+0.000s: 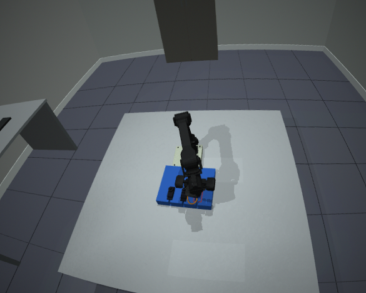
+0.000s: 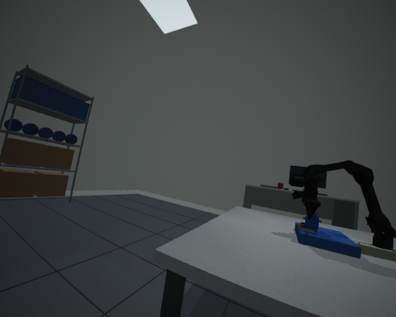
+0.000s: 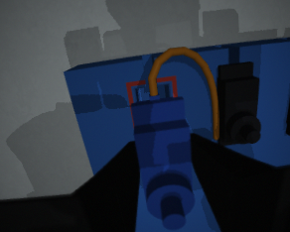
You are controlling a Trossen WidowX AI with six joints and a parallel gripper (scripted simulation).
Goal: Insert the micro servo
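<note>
My gripper tip is 130 mm past the blue deck, 50 mm to the left of it and 90 mm above it.
</note>
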